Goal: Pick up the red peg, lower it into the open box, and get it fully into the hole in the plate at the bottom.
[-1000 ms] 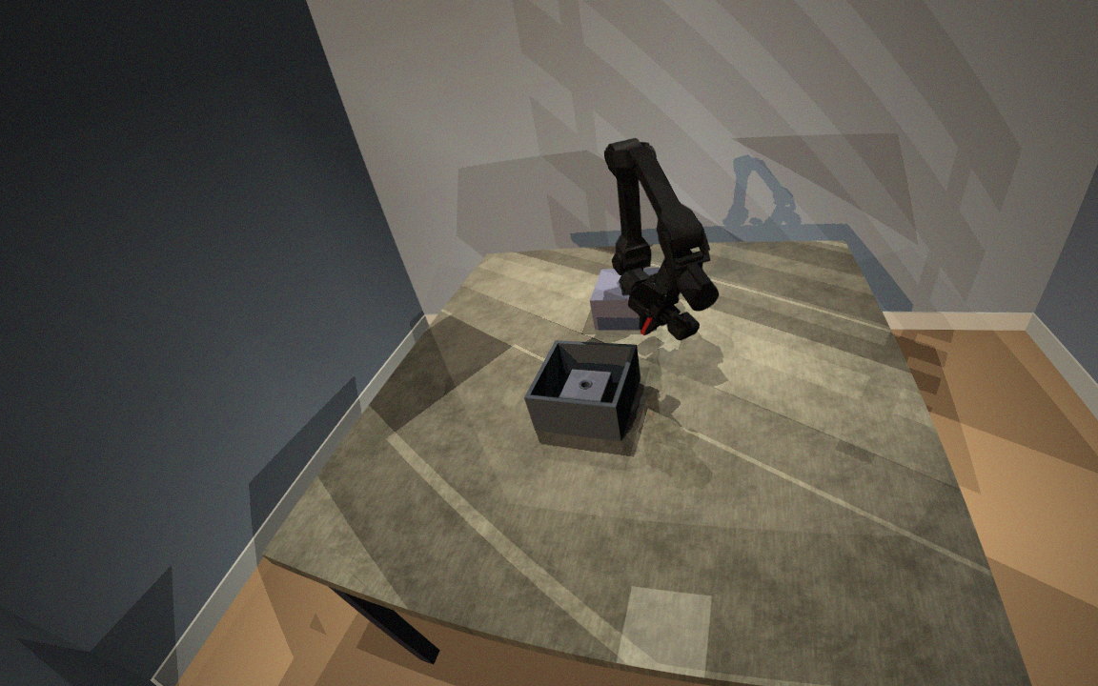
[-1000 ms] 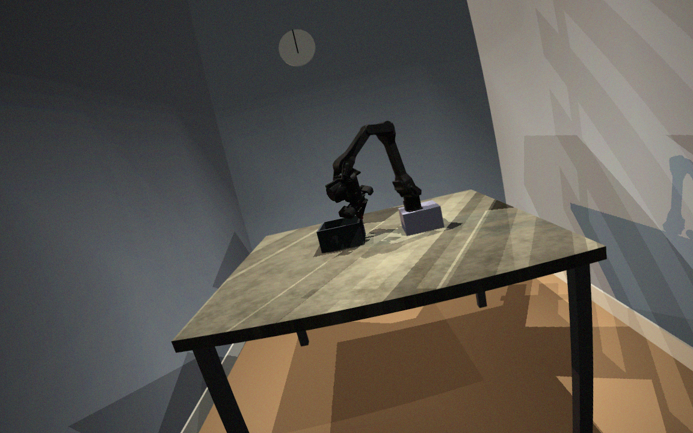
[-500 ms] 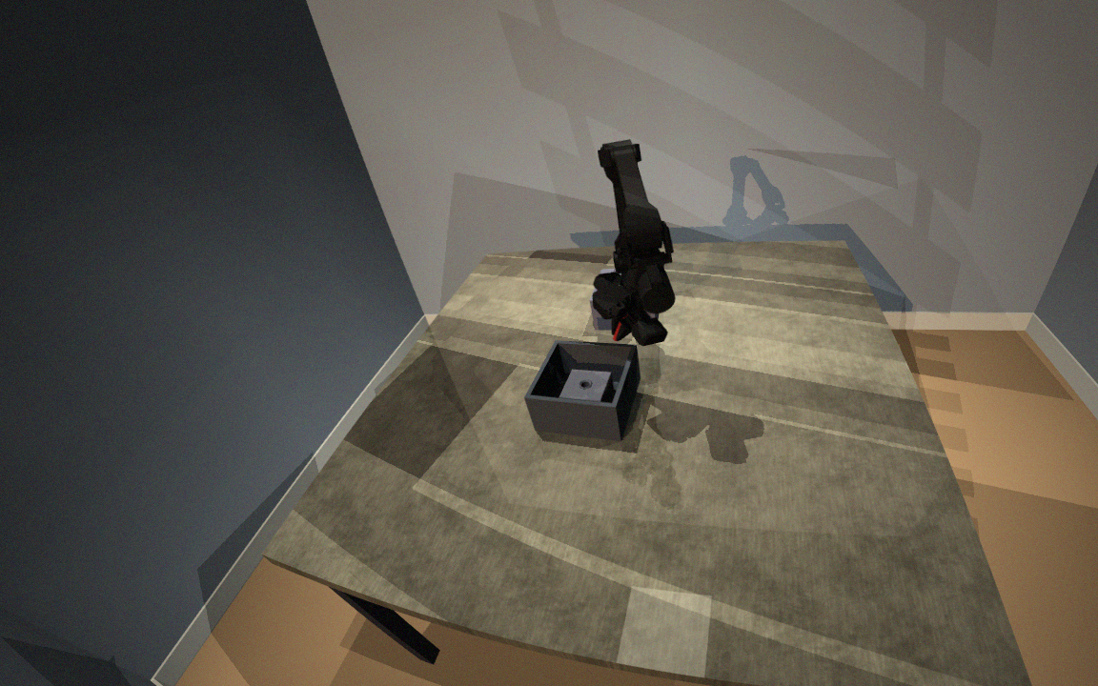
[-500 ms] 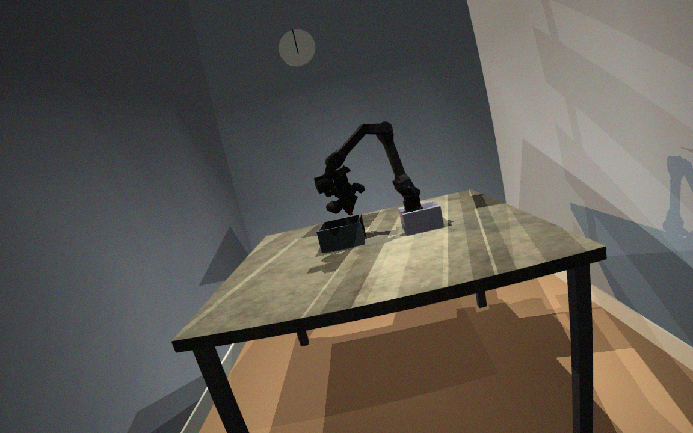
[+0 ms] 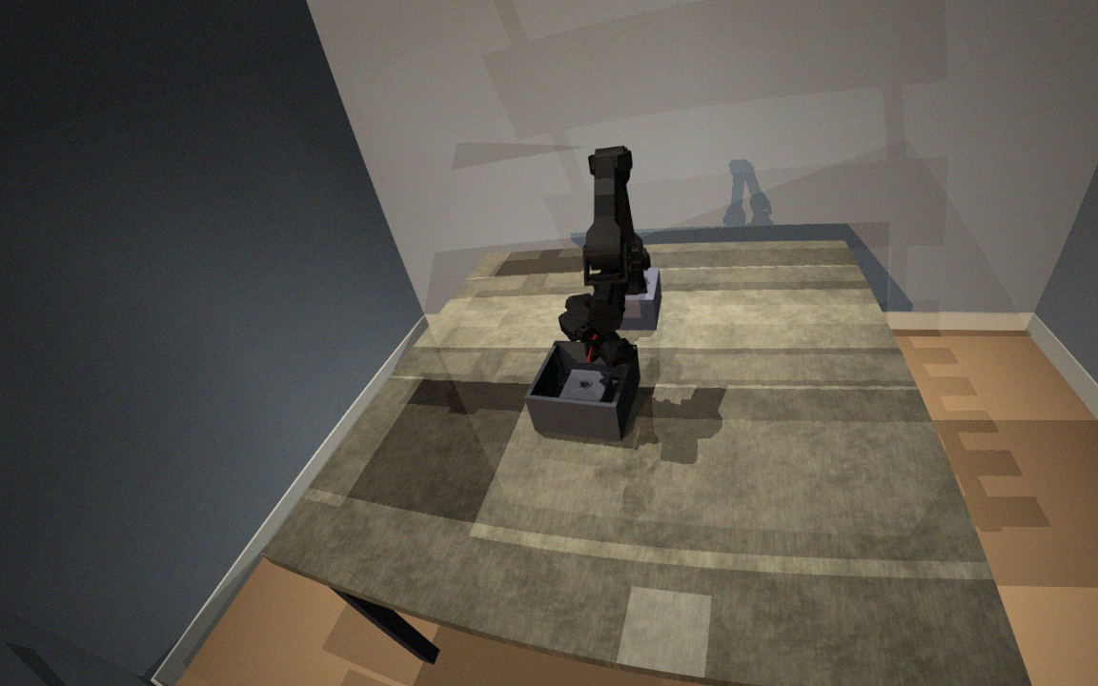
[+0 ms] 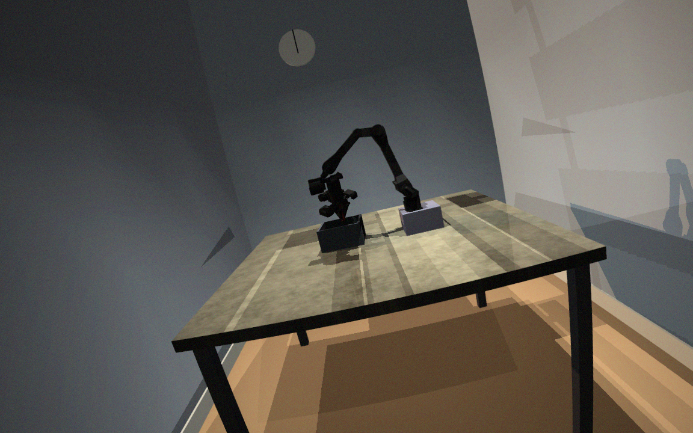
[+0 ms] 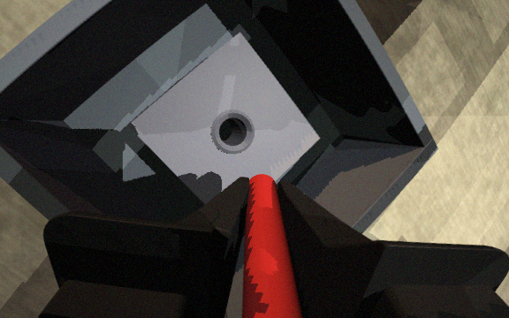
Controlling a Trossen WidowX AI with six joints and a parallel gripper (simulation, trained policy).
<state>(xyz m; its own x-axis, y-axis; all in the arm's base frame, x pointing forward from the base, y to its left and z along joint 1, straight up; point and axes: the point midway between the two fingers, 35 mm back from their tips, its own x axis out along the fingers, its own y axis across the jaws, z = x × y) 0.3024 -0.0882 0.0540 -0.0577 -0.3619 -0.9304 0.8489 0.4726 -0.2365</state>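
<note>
The red peg lies 10 mm to the left of my gripper tip and 30 mm above it. Round my gripper tip: grey plate (20 mm ahead, 20 mm to the right, 70 mm below); then dark box (20 mm ahead, 20 mm to the right, 90 mm below).
</note>
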